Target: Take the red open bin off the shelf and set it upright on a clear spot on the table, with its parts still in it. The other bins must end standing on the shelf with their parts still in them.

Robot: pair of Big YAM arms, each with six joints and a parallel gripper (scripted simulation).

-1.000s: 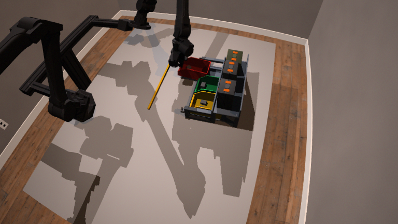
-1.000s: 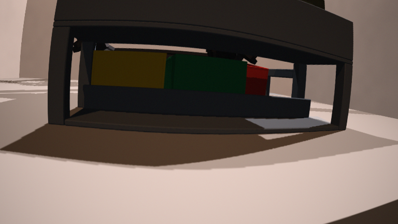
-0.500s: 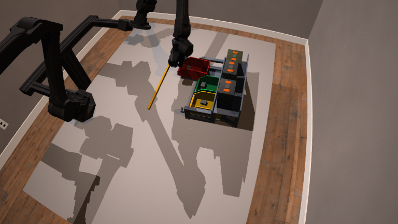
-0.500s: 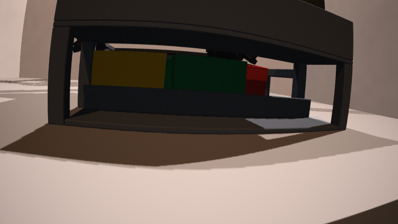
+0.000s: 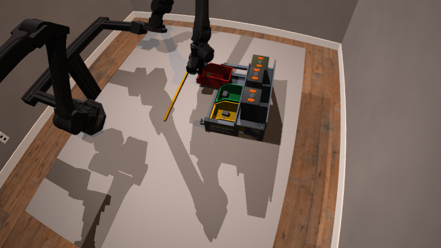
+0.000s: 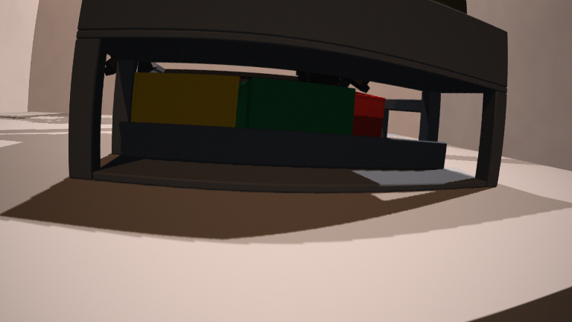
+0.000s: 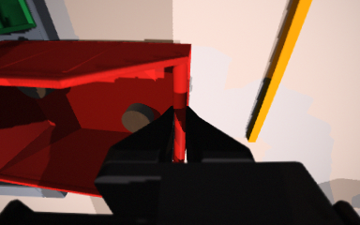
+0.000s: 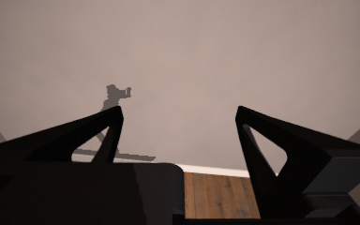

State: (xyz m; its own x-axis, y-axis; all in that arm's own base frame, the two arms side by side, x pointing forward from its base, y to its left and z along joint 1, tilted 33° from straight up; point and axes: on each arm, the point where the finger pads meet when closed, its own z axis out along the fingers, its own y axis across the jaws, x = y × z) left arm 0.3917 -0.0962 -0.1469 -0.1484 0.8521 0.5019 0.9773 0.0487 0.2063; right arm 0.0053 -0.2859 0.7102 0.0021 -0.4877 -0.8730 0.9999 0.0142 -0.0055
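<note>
My left hand is 80 mm short of the red open bin. The rest, counted from my left hand: grey shelf (240 mm ahead, 100 mm to the right, 10 mm above); then green bin (210 mm ahead, 100 mm to the right, 10 mm below).
</note>
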